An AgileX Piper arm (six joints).
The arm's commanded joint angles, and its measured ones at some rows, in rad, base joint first. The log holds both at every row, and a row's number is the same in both.
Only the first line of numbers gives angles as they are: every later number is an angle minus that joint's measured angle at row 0.
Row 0, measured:
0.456, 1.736, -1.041, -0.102, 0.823, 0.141
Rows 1 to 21, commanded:
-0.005, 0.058, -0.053, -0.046, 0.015, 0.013
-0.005, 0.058, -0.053, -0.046, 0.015, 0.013
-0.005, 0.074, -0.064, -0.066, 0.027, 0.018
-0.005, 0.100, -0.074, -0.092, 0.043, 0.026
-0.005, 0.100, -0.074, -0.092, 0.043, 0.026
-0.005, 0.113, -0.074, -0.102, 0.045, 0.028
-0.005, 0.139, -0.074, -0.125, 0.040, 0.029
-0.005, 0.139, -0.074, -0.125, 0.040, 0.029
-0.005, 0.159, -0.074, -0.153, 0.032, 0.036
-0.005, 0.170, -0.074, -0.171, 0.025, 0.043
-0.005, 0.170, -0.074, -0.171, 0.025, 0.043
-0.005, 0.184, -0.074, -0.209, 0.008, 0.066
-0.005, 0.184, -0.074, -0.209, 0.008, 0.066
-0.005, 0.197, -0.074, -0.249, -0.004, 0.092
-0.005, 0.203, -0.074, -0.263, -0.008, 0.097
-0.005, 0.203, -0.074, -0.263, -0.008, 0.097
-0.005, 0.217, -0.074, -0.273, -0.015, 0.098
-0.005, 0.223, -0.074, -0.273, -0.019, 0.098
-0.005, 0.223, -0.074, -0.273, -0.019, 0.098
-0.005, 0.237, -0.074, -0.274, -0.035, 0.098
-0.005, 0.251, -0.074, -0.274, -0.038, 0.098
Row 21, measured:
-0.003, 0.233, -0.072, -0.262, -0.029, 0.086
